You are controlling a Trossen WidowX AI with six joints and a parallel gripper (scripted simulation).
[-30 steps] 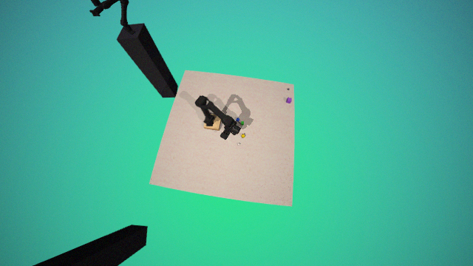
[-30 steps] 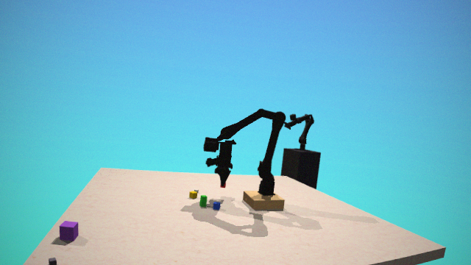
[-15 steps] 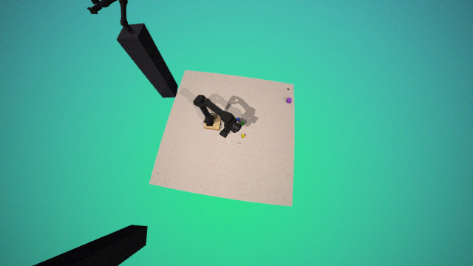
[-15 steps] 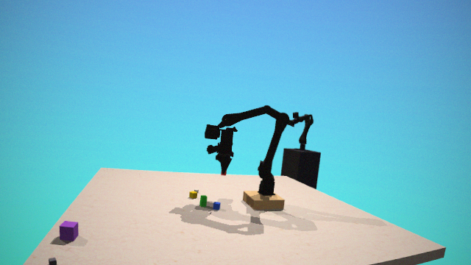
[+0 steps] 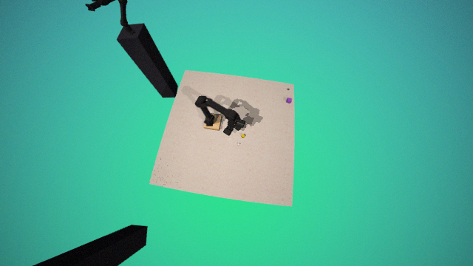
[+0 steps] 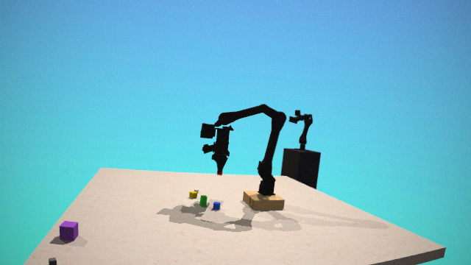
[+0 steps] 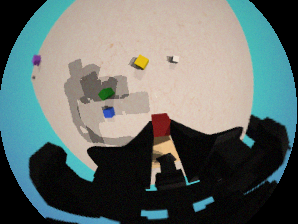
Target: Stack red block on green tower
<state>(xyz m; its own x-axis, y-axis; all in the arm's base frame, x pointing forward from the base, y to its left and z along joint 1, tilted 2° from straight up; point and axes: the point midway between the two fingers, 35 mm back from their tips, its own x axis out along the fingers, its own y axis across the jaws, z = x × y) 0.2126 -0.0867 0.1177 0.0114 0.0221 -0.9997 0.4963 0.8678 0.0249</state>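
My gripper tip is 60 mm short of the blue block, 130 mm to the right of it and 110 mm above it. Also, from my gripper tip: red block (right at my gripper tip); then small white block (70 mm ahead, 120 mm to the right, 120 mm below); then yellow block (110 mm ahead, 40 mm to the right, 110 mm below).
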